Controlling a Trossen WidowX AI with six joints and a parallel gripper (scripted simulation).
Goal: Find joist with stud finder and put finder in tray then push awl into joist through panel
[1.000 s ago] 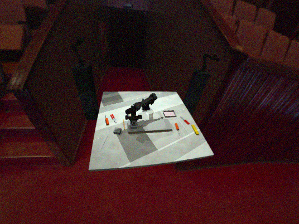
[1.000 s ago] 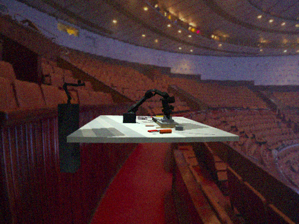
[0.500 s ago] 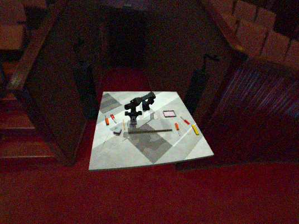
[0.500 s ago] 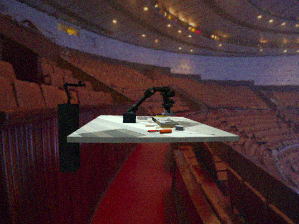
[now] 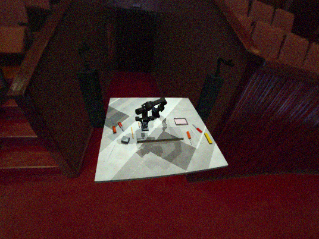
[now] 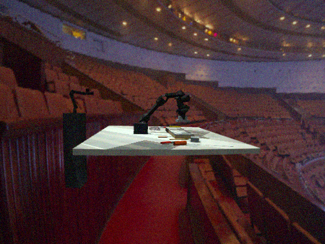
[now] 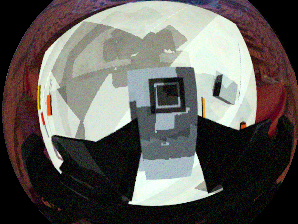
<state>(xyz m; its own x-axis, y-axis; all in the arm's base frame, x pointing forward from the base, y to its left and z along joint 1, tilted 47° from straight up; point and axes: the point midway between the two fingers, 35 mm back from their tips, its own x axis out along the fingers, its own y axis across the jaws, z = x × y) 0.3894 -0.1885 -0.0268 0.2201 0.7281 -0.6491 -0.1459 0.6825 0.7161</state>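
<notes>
Now: gripper tip 480 mm to the right of the tray, 270 mm past it and 150 mm above it. Also, from my gripper tip: thin orange tool (160 mm below, 140 mm to the right, 60 mm behind); stud finder (20 mm above, 10 mm ahead); grey block (200 mm to the right, 150 mm below, 70 mm ahead).
</notes>
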